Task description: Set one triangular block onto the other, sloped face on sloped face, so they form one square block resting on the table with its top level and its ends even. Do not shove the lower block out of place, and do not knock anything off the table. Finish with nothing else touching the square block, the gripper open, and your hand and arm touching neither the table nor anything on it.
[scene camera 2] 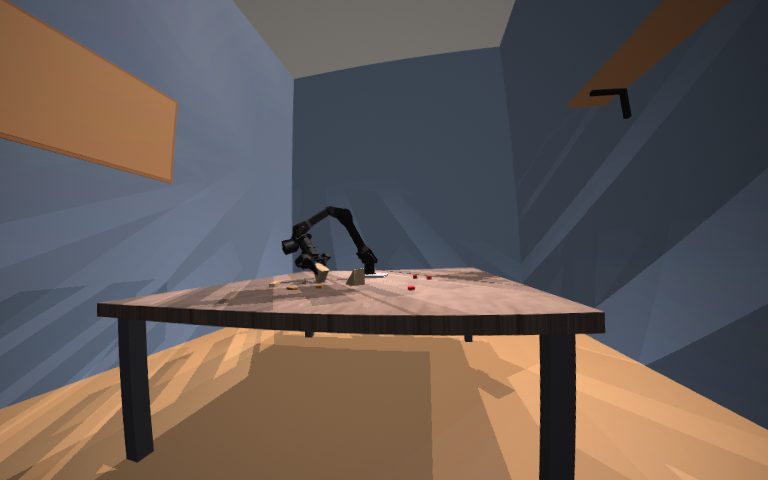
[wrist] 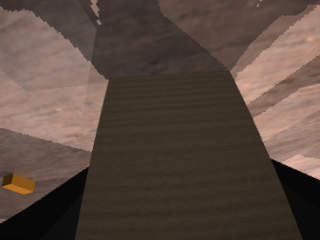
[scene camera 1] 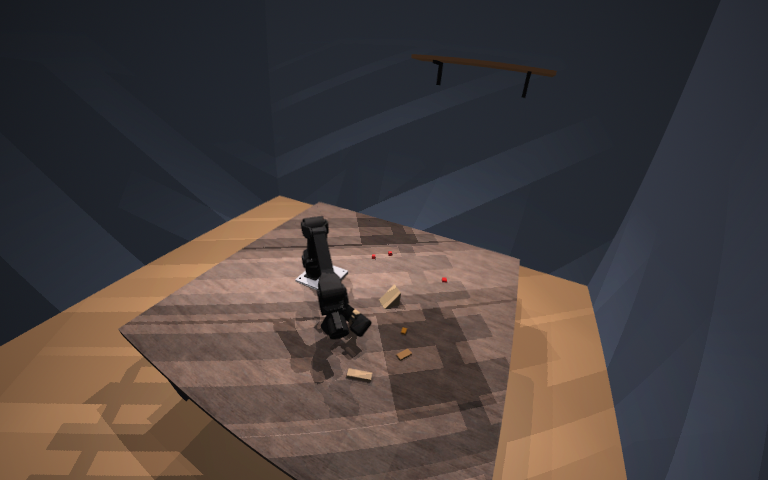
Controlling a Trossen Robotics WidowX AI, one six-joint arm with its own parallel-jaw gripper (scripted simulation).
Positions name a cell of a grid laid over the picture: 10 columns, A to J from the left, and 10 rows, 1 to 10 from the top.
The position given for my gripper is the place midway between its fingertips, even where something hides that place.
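Note:
Gripper (wrist: F7), mine, visible. Tan triangular block (wrist: F7), likewise.

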